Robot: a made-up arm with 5 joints. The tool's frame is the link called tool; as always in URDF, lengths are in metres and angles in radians. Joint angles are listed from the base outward.
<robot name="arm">
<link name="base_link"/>
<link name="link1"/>
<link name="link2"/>
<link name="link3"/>
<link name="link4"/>
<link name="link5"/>
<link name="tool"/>
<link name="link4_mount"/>
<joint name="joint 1" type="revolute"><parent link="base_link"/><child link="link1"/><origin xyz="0 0 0.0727"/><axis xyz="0 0 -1"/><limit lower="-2.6" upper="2.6"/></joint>
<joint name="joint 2" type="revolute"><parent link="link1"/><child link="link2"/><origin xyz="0.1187 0.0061 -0.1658"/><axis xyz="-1 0 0"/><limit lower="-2.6" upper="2.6"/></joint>
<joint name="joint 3" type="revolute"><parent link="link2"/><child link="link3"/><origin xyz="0.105 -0.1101 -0.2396"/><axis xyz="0 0 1"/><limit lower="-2.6" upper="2.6"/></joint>
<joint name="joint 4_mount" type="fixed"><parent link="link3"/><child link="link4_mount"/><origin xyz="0.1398 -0.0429 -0.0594"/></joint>
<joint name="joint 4" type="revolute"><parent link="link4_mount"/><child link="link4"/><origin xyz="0.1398 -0.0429 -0.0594"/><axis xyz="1 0 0"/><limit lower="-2.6" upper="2.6"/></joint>
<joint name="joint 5" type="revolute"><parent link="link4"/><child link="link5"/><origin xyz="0.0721 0.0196 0.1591"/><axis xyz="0 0 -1"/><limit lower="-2.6" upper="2.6"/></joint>
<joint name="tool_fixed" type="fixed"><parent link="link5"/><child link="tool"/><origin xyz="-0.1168 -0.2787 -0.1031"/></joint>
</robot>
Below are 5 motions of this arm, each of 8 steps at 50 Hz.
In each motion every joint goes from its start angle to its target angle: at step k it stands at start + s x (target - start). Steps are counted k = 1, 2, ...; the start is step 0. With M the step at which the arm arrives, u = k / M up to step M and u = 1 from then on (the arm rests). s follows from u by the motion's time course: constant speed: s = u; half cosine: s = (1 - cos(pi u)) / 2; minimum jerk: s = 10 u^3 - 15 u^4 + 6 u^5.
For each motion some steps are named. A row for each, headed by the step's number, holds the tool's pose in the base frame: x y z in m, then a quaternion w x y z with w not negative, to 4 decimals.
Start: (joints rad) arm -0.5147 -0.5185 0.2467 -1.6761 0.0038
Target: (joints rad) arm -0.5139 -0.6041 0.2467 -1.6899 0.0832
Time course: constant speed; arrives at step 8
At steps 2, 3, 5, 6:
2: 0.3811 0.2315 -0.2163 0.7973 -0.4868 -0.2486 0.2561
3: 0.3779 0.2316 -0.2176 0.8010 -0.4819 -0.2502 0.2520
5: 0.3715 0.2320 -0.2202 0.8084 -0.4720 -0.2535 0.2437
6: 0.3683 0.2322 -0.2214 0.8121 -0.4670 -0.2550 0.2395

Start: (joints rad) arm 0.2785 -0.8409 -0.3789 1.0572 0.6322
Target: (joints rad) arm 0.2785 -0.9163 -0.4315 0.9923 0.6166
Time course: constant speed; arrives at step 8
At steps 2, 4, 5, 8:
2: 0.2585 0.0593 -0.6387 0.4277 0.7889 0.1215 -0.4242
4: 0.2577 0.0679 -0.6373 0.4239 0.7884 0.1228 -0.4286
5: 0.2573 0.0722 -0.6365 0.4221 0.7880 0.1235 -0.4308
8: 0.2559 0.0852 -0.6339 0.4166 0.7870 0.1261 -0.4373

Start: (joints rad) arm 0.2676 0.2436 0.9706 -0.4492 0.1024
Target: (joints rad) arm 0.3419 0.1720 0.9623 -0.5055 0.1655
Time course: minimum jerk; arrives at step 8
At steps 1, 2, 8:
1: 0.5163 -0.2858 -0.2646 0.9035 -0.3032 -0.0234 0.3019
2: 0.5126 -0.2880 -0.2647 0.9056 -0.3029 -0.0258 0.2958
8: 0.4745 -0.3080 -0.2673 0.9239 -0.3002 -0.0506 0.2319

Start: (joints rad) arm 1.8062 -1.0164 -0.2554 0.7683 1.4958
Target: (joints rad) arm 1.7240 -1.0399 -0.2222 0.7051 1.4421
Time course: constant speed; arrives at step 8
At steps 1, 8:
1: 0.0582 -0.2960 -0.3611 0.1687 -0.7643 0.1018 0.6140
8: 0.0942 -0.2901 -0.3655 0.1171 -0.7563 0.0886 0.6376

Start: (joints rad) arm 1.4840 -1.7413 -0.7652 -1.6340 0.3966
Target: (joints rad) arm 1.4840 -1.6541 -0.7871 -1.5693 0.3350
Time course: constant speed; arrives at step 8
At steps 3, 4, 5, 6, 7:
3: 0.2249 -0.2909 -0.2932 0.5806 0.2369 0.2951 -0.7209
4: 0.2210 -0.2910 -0.2980 0.5803 0.2378 0.2962 -0.7204
5: 0.2169 -0.2912 -0.3028 0.5800 0.2386 0.2973 -0.7199
6: 0.2128 -0.2913 -0.3076 0.5797 0.2394 0.2984 -0.7194
7: 0.2087 -0.2914 -0.3123 0.5794 0.2403 0.2994 -0.7190

